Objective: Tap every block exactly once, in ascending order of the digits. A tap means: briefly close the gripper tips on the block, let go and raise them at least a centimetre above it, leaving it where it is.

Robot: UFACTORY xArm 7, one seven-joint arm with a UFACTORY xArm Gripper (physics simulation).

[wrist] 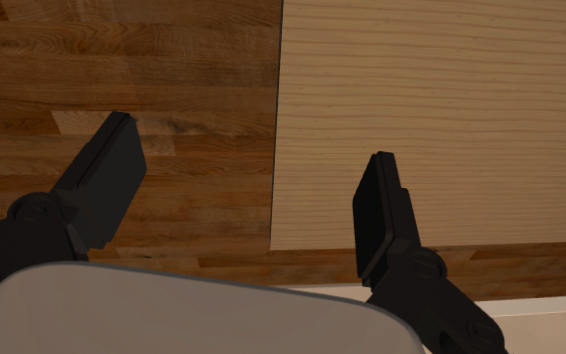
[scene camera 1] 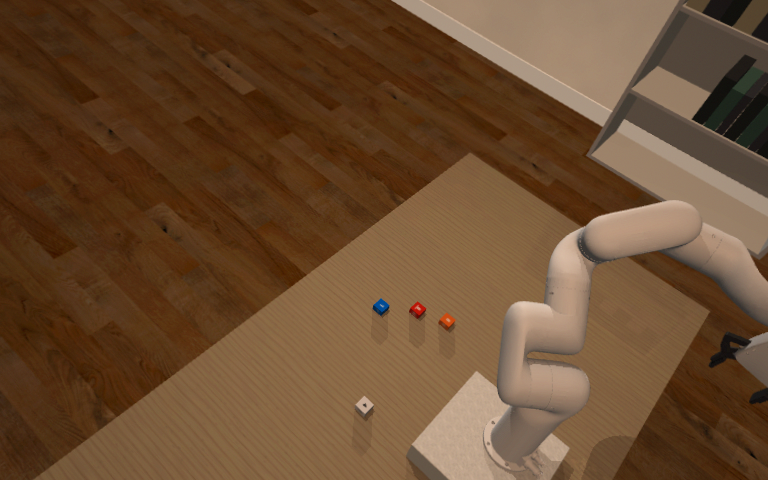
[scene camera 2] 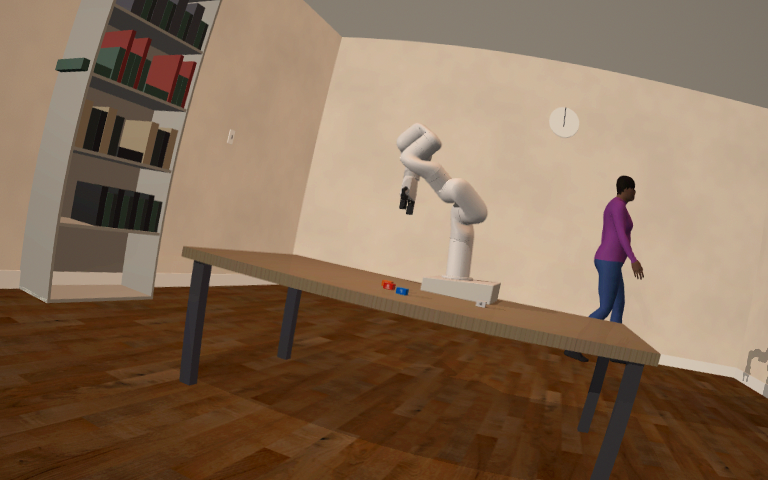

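Note:
A blue block (scene camera 1: 381, 306) (scene camera 2: 402, 291), a red block (scene camera 1: 417, 309) and an orange block (scene camera 1: 446, 320) lie near one another on the table (scene camera 1: 283, 362) (scene camera 2: 339, 291) (wrist: 425, 100). A white block (scene camera 1: 364, 406) (scene camera 2: 480, 304) lies apart from them, near the robot's base. Each top bears a small mark, too small to read for certain. In the scene camera 2 view the red and orange blocks overlap. My gripper (scene camera 2: 406, 210) (wrist: 252, 158) is open and empty, high above table level. In the wrist view it is over a table corner and the floor; the blocks do not show there.
The arm stands on a pale base block (scene camera 1: 453, 430) (scene camera 2: 453, 288) on the table. A bookshelf (scene camera 1: 628, 93) (scene camera 2: 42, 186) with books stands on the floor beyond one table end. A person (scene camera 2: 614, 232) stands behind the table in the scene camera 2 view.

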